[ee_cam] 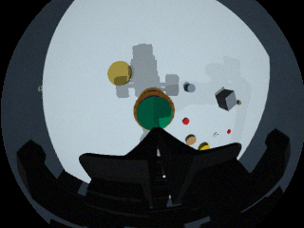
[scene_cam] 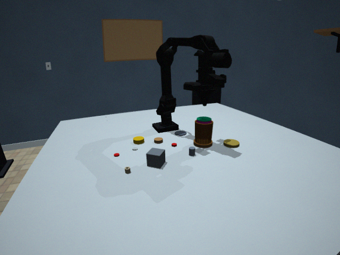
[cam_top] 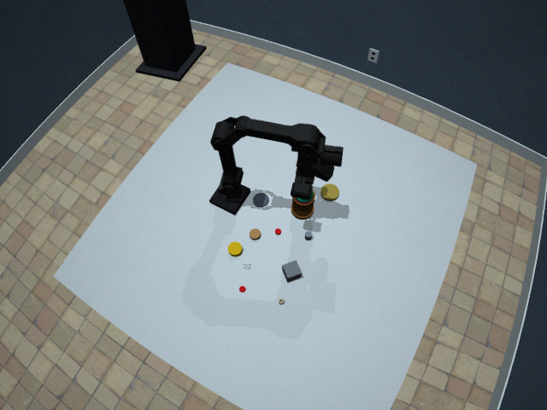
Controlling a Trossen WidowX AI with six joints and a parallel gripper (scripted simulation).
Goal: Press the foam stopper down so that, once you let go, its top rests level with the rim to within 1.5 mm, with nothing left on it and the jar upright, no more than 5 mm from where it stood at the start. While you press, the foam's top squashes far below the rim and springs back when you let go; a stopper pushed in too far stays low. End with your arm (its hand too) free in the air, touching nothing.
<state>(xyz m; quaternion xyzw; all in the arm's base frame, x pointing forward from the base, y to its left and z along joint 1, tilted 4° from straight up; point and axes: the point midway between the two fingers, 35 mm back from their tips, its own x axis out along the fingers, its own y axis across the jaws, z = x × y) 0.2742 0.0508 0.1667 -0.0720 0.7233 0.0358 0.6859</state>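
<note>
Now: hand 10 cm above the green foam stopper. Round my hand: small grey cylinder 19 cm below, 10 cm to the right, 6 cm ahead; then red button 20 cm below, 12 cm to the right, 5 cm behind; then olive disc 20 cm below, 10 cm to the left, 7 cm ahead.
</note>
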